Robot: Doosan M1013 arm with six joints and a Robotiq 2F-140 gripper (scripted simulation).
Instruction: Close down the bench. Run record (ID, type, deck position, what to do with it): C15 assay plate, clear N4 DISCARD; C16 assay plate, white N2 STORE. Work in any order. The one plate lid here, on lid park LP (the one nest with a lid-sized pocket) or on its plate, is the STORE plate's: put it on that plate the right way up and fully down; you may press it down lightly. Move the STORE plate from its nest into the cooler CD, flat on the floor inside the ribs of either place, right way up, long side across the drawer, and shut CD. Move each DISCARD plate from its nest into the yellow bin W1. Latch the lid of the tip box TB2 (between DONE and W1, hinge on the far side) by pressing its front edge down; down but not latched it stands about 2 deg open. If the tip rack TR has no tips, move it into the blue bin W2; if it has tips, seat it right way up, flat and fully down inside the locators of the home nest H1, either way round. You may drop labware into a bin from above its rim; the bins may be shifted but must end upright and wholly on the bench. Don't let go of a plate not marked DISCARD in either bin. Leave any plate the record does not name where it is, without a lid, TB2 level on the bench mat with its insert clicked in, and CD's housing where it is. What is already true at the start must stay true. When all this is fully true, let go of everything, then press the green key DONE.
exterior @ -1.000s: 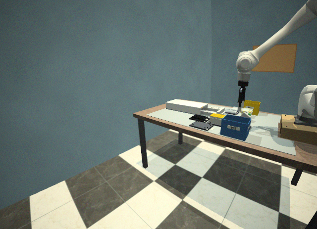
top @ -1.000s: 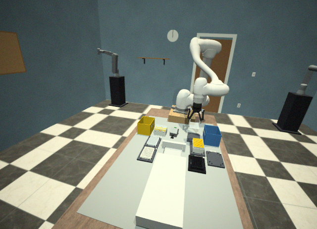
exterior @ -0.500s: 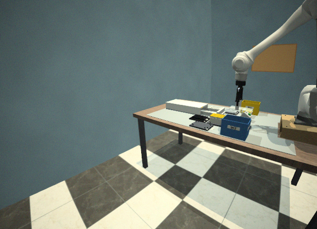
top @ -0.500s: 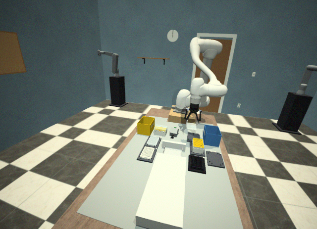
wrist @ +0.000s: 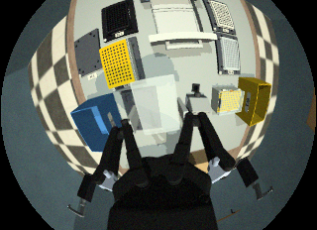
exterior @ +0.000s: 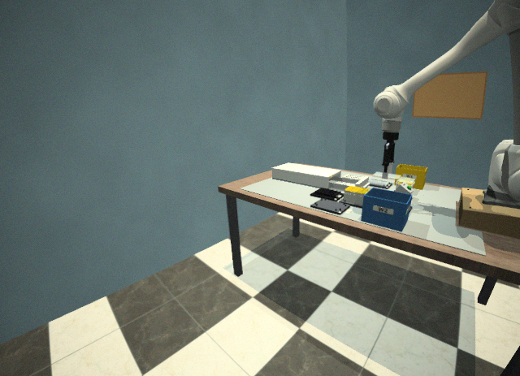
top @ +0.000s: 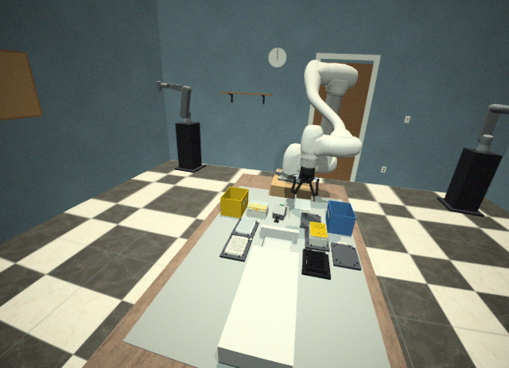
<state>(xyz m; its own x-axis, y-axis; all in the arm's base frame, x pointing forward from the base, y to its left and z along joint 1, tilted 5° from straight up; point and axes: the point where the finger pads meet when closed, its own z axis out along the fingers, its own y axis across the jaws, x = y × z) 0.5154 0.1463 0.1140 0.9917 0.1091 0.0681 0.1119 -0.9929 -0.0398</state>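
Now: hand 310 mm short of the white plate, 270 mm to the left of it and 150 mm above it. The rest, counted from my hand: clear plate lid 20 mm below; then done key block 130 mm to the right, 110 mm below, 70 mm behind; then yellow-topped tip rack 110 mm below, 100 mm to the left, 100 mm ahead.
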